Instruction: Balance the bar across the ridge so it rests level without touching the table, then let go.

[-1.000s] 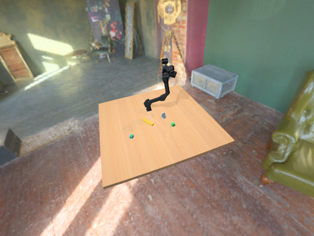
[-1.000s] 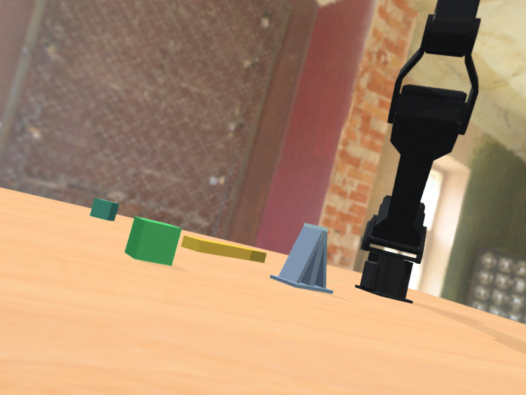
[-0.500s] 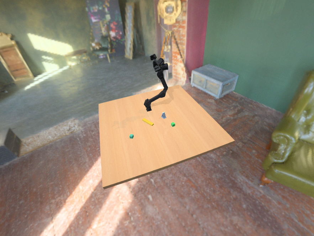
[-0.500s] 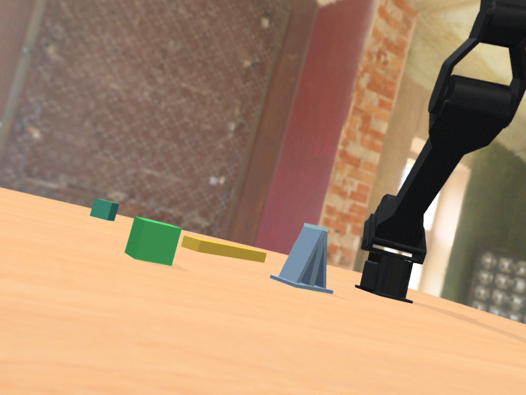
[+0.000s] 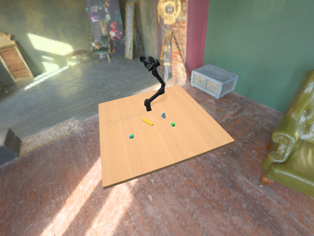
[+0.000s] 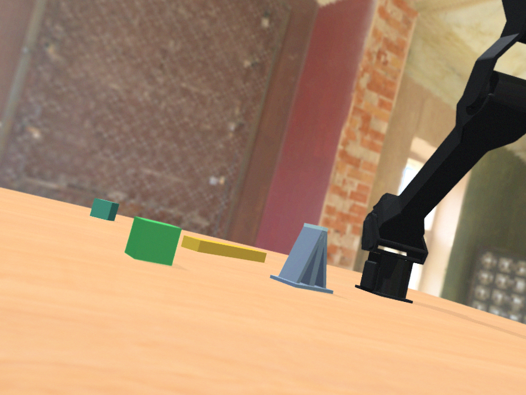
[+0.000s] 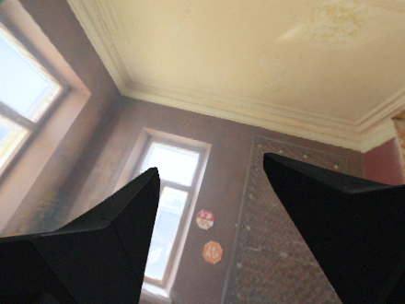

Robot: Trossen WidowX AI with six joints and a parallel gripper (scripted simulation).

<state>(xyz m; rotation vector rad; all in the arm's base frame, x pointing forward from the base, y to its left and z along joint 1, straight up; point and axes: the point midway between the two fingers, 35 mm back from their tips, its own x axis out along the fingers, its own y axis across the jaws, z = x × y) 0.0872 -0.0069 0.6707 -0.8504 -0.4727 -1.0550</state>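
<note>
Now: gripper tip 13 cm short of the yellow bar, 5 cm to the left of it and 69 cm above it. Round my gripper tip: teal cube 30 cm ahead, 28 cm to the right, 68 cm below.
</note>
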